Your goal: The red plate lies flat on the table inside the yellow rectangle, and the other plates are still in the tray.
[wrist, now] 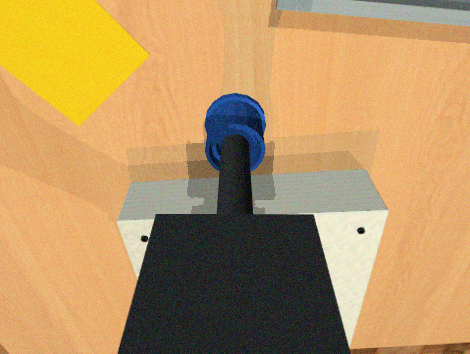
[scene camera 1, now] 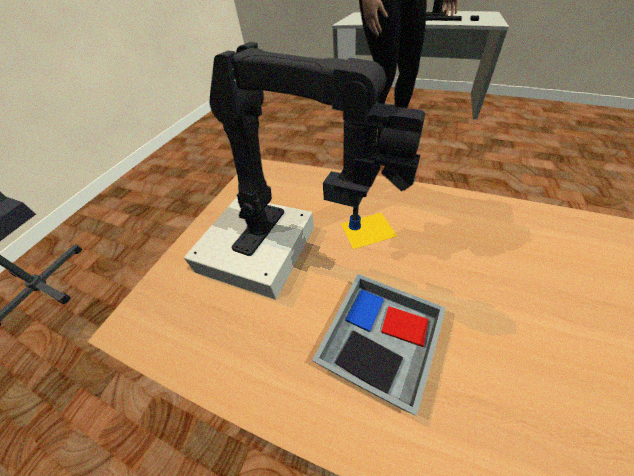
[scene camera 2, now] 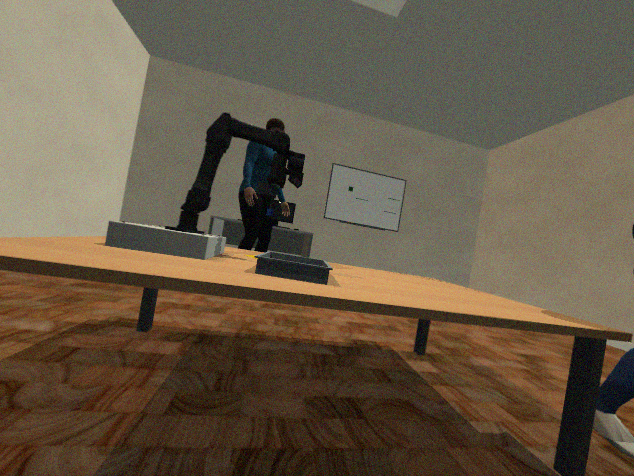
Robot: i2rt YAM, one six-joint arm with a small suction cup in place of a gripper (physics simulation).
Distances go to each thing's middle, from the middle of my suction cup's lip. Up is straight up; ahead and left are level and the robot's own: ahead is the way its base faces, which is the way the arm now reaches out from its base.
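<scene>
The yellow rectangle (scene camera 1: pixel 375 228) is 1 cm behind my suction cup, 17 cm to the left of my suction cup and 20 cm below my suction cup. I see the red plate (scene camera 1: pixel 408 327) 17 cm ahead of my suction cup, 11 cm to the right and 19 cm below, while the blue plate (scene camera 1: pixel 364 311) is 7 cm ahead of my suction cup, 11 cm to the right and 19 cm below. There is the grey tray (scene camera 1: pixel 406 391) too, 13 cm ahead of my suction cup, 17 cm to the right and 17 cm below.
</scene>
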